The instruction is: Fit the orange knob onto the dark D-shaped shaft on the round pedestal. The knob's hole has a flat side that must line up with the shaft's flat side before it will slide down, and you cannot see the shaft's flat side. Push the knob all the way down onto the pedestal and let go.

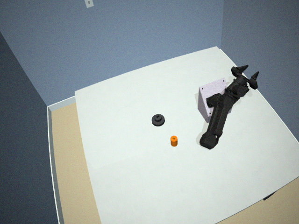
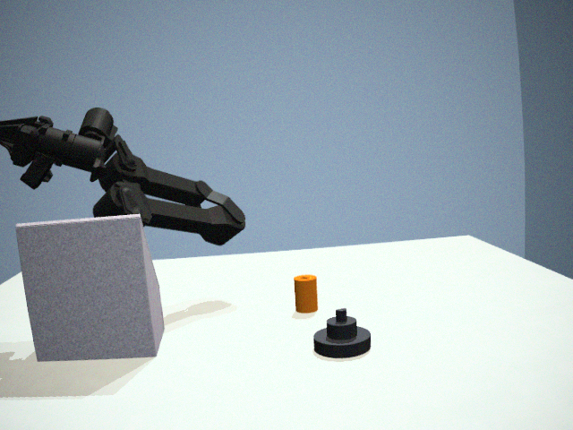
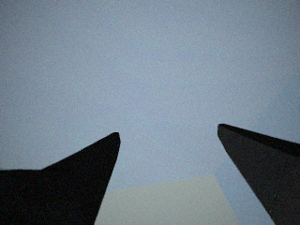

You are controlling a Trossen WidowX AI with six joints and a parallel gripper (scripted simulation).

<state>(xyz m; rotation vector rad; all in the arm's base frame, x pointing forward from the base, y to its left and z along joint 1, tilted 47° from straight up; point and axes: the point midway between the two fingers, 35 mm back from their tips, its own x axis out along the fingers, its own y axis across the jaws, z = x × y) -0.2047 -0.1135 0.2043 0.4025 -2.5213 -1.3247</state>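
Now: gripper tip 540 mm short of the orange knob, 340 mm above it and 20 mm to the right of it. From my gripper tip the other things lie so: dark round pedestal 560 mm ahead, 340 mm below, 180 mm to the right.
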